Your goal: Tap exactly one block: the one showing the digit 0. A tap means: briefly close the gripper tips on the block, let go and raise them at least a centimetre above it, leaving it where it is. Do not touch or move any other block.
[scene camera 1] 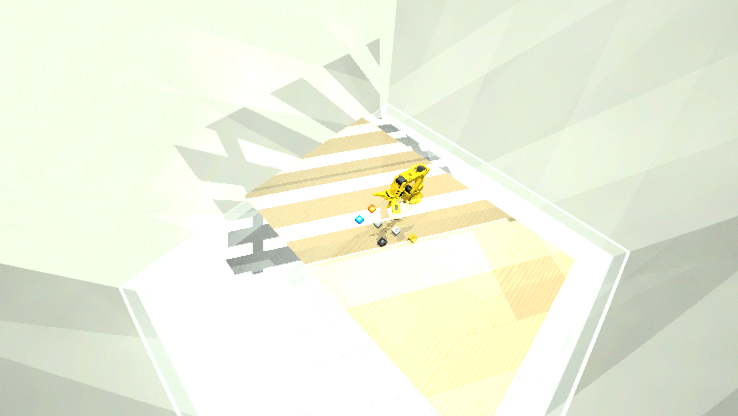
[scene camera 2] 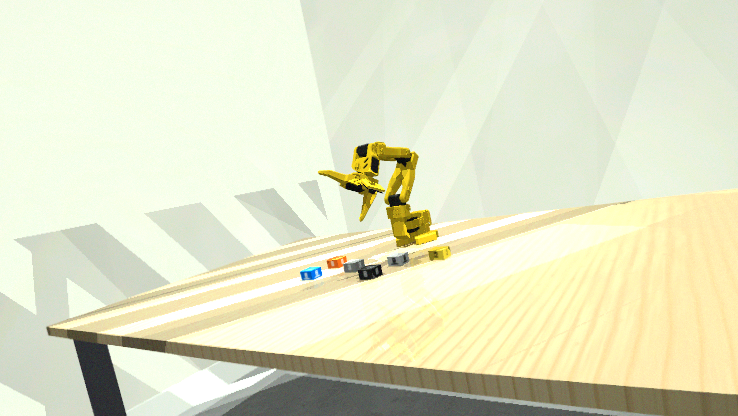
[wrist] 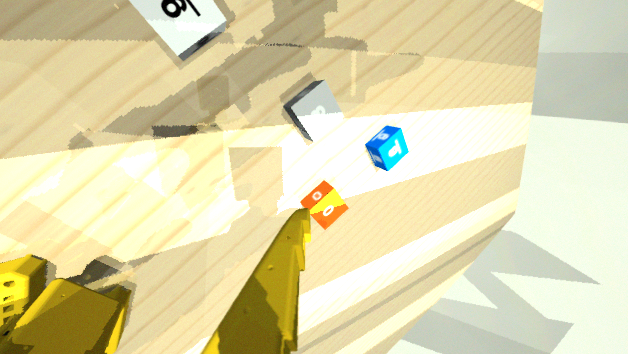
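The orange block (scene camera 1: 372, 208) (scene camera 2: 336, 262) (wrist: 327, 212) shows the digit 0 in the wrist view and lies flat on the table. My gripper (scene camera 1: 385, 203) (scene camera 2: 340, 196) is fully open and empty, with its jaws spread wide, high above the table in scene camera 2. In the wrist view one notched jaw (wrist: 272, 280) shows; its tip overlaps the left edge of the orange block in the picture, but height separates them. The moving jaw is outside the wrist view.
Blue (scene camera 1: 359, 219) (scene camera 2: 311, 273) (wrist: 387, 148) and grey (scene camera 1: 377, 224) (scene camera 2: 354, 265) (wrist: 317, 107) blocks lie nearest the orange one. White (scene camera 1: 395, 230) (scene camera 2: 397, 258) (wrist: 187, 30), black (scene camera 1: 381, 241) (scene camera 2: 370, 272) and yellow (scene camera 1: 412, 238) (scene camera 2: 439, 253) blocks lie farther off.
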